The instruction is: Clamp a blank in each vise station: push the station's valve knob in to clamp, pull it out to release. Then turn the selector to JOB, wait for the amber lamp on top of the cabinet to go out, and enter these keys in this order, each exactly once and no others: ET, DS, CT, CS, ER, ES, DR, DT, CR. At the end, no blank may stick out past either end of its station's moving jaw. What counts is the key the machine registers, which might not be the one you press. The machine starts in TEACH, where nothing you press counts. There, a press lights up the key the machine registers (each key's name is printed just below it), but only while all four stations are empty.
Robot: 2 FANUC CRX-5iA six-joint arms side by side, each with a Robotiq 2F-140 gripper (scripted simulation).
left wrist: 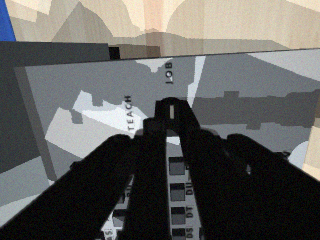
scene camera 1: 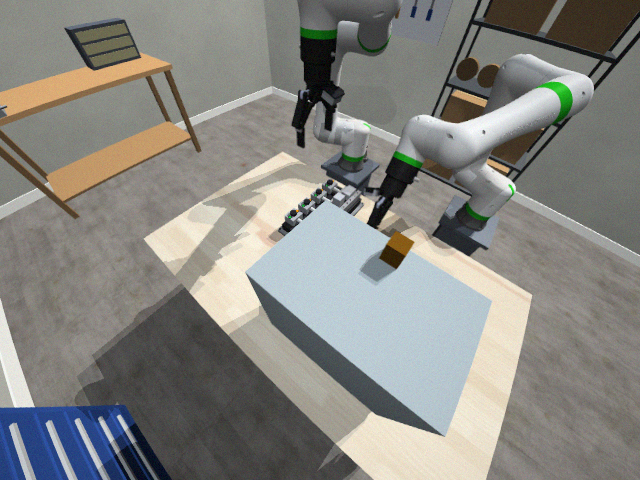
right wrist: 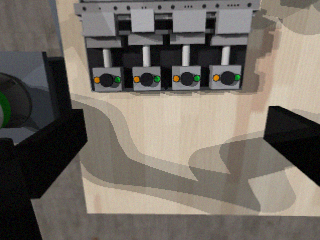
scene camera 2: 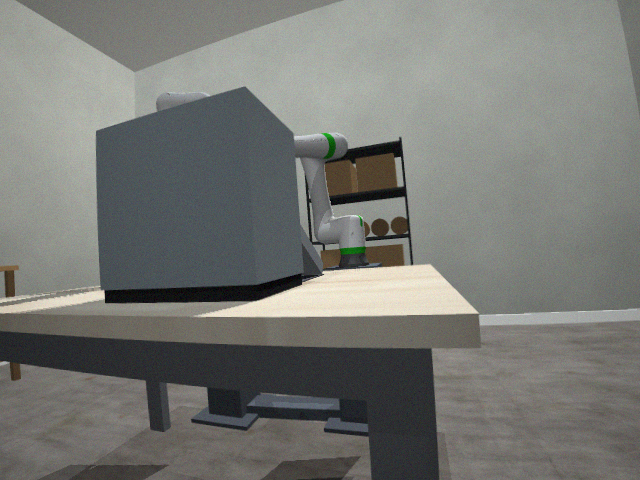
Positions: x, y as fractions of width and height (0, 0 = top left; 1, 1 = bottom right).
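Observation:
A key panel (left wrist: 0.23, 0.45) is visible. Also visible are a grey blank (right wrist: 0.70, 0.10), a grey blank (right wrist: 0.29, 0.11) and a grey blank (right wrist: 0.56, 0.10). I see my left gripper (left wrist: 0.53, 0.48). My right gripper (scene camera 1: 0.49, 0.29) is visible too, and the right wrist view likewise shows my right gripper (right wrist: 0.55, 0.52).

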